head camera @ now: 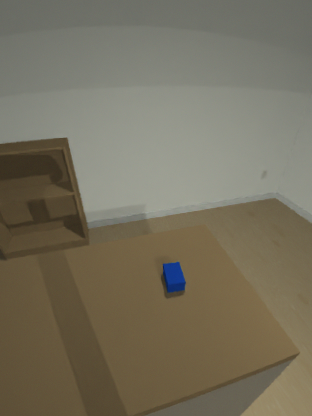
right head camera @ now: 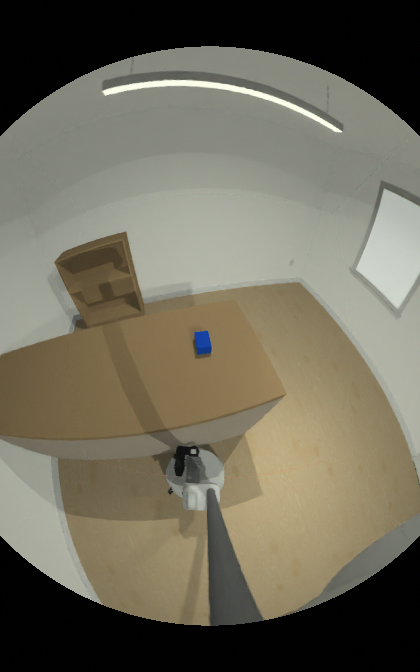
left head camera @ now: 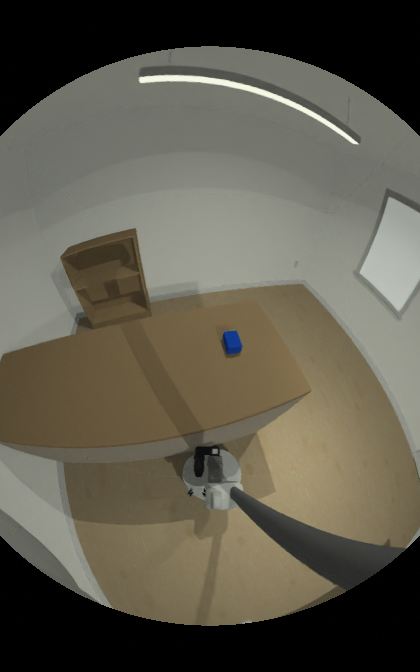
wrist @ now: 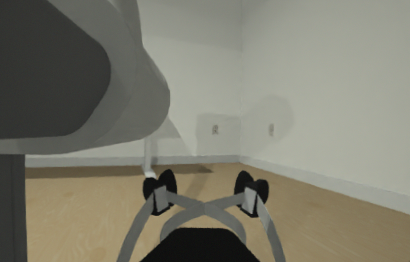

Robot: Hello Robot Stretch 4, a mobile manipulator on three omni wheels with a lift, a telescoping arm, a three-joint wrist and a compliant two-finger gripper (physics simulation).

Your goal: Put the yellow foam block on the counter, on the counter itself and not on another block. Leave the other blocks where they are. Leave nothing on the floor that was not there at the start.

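Frame: origin at the robot's base, x ahead, y left, z up, level; centimetres.
Where they show: gripper, fingertip midpoint: (wrist: 205,184).
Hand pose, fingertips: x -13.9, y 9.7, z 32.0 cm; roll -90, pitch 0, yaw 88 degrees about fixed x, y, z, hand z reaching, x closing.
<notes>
After its pixels a point has its place.
A blue block (head camera: 174,277) {x 56.2, y -5.1, z 92.7 cm} (left head camera: 232,342) (right head camera: 202,342) lies on the brown counter (head camera: 210,345) {x 36.5, y -14.4, z 88.2 cm} (left head camera: 175,400) (right head camera: 150,395), near its right end. The yellow foam block does not show in these views. My gripper (wrist: 205,184) {x -13.9, y 9.7, z 32.0 cm} is open, with its two black fingertips apart and bare floor and wall seen between them. In the two side head views the folded arm and wrist are over the robot's base, close to the front side of the counter.
A brown shelf unit (head camera: 77,192) {x 178.8, y 77.7, z 56.7 cm} (left head camera: 142,275) (right head camera: 133,275) stands behind the counter's left part, by the far wall. A window (left head camera: 392,255) (right head camera: 387,250) is on the right wall. A white leg (wrist: 148,155) {x -213.3, y -38.9, z 12.5 cm} stands on the floor in the wrist view.
</notes>
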